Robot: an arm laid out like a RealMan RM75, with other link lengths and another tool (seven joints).
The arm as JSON. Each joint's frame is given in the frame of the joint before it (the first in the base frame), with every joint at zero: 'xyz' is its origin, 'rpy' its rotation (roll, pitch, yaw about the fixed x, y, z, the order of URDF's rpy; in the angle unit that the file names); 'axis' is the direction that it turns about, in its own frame. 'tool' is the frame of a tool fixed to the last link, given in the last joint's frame.
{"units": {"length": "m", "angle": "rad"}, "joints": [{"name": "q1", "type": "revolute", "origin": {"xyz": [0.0, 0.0, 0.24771], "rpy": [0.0, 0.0, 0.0]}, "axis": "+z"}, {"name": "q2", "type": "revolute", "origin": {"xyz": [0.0, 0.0, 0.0], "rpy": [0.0, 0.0, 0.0]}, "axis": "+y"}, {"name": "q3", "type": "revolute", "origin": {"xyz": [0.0, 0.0, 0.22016], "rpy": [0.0, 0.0, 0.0]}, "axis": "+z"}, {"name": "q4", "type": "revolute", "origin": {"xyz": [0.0, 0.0, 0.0], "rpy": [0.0, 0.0, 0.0]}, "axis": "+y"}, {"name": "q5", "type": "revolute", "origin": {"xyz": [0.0, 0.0, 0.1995], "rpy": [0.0, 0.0, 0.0]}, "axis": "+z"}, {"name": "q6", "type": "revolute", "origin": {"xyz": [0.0, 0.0, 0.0], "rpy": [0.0, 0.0, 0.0]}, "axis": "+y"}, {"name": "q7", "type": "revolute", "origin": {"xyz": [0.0, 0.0, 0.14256], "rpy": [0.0, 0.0, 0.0]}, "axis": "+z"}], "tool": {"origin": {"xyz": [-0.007, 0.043, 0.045], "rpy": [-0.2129, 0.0, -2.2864]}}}
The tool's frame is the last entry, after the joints.
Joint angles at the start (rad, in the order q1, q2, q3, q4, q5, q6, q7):
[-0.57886 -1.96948 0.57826 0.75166 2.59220 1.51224 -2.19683]
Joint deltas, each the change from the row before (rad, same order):
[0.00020 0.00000 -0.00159 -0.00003 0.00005 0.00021 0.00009]
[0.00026 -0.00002 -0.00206 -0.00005 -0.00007 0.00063 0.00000]
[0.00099 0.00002 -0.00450 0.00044 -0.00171 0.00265 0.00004]
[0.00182 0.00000 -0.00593 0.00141 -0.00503 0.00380 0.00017]
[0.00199 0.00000 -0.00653 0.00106 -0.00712 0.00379 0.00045]
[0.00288 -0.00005 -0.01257 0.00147 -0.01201 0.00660 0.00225]
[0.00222 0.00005 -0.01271 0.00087 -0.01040 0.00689 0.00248]
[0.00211 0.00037 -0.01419 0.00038 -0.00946 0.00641 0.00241]
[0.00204 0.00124 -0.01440 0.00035 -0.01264 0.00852 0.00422]
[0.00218 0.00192 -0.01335 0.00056 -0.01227 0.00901 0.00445]
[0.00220 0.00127 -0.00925 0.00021 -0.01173 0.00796 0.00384]
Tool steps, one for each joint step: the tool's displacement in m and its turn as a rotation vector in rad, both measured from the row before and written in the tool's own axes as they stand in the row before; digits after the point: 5 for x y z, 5 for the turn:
[0.00005 0.00009 -0.00010 -0.00055 -0.00064 -0.00127]
[0.00002 0.00005 -0.00016 -0.00037 -0.00102 -0.00182]
[-0.00016 0.00005 -0.00054 -0.00041 -0.00372 -0.00446]
[-0.00058 0.00024 -0.00088 -0.00154 -0.00733 -0.00646]
[-0.00088 0.00031 -0.00091 -0.00208 -0.00957 -0.00745]
[-0.00164 0.00062 -0.00161 -0.00397 -0.01752 -0.01187]
[-0.00157 0.00053 -0.00157 -0.00317 -0.01653 -0.01091]
[-0.00140 0.00078 -0.00165 -0.00425 -0.01618 -0.01170]
[-0.00195 0.00089 -0.00210 -0.00396 -0.01983 -0.01038]
[-0.00179 0.00096 -0.00230 -0.00379 -0.01884 -0.00886]
[-0.00164 0.00041 -0.00180 -0.00177 -0.01643 -0.00669]

